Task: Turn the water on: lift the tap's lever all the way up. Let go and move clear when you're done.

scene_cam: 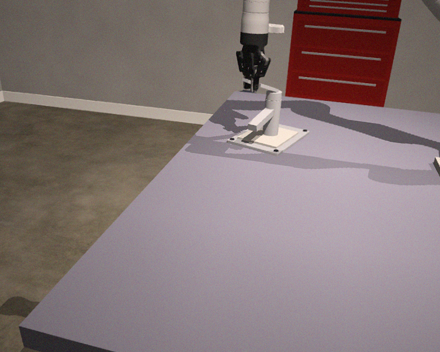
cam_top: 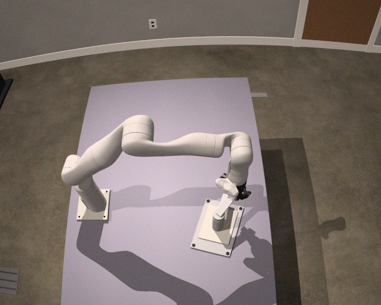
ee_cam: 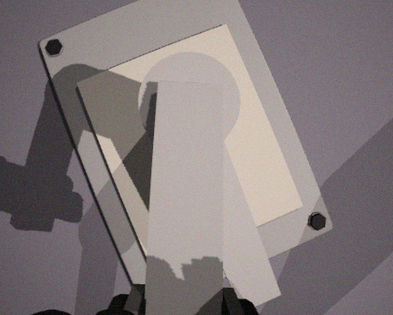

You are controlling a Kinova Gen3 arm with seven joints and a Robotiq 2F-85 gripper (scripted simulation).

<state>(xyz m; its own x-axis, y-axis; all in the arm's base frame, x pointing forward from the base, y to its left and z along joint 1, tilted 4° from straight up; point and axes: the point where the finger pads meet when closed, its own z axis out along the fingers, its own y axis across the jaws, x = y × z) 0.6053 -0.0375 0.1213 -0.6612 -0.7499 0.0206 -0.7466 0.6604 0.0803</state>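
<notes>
Right now the flat lever is 20 mm behind my hand, 30 mm to the right of it and 10 mm below it. From my hand the other things lie so: tap 40 mm behind, 50 mm to the right, 70 mm below.
</notes>
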